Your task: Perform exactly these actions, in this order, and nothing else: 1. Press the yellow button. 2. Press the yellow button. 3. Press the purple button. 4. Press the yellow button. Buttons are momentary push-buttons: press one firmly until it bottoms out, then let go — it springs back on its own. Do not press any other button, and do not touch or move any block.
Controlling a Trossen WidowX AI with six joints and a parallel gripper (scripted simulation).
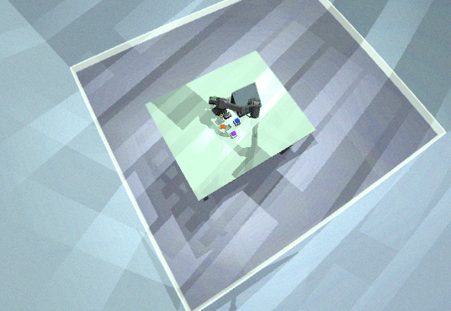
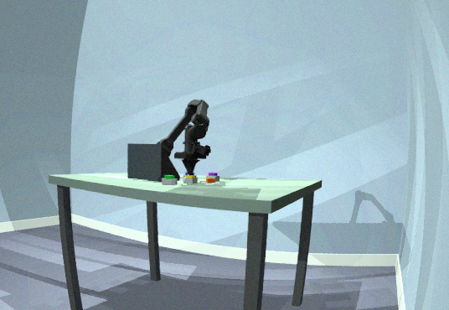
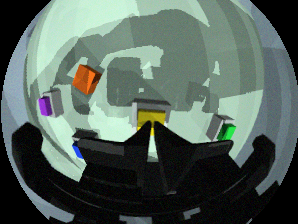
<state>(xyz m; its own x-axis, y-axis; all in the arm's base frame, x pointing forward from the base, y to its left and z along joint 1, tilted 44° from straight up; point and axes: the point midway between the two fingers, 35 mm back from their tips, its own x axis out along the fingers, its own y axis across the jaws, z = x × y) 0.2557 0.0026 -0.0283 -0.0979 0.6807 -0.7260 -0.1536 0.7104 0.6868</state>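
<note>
My gripper tip is 1 cm above the yellow button. Round my gripper tip: green button: 1 cm ahead, 15 cm to the right; then blue button: 9 cm behind, 11 cm to the left, 1 cm below; then orange block: 3 cm ahead, 10 cm to the left, 2 cm below.
</note>
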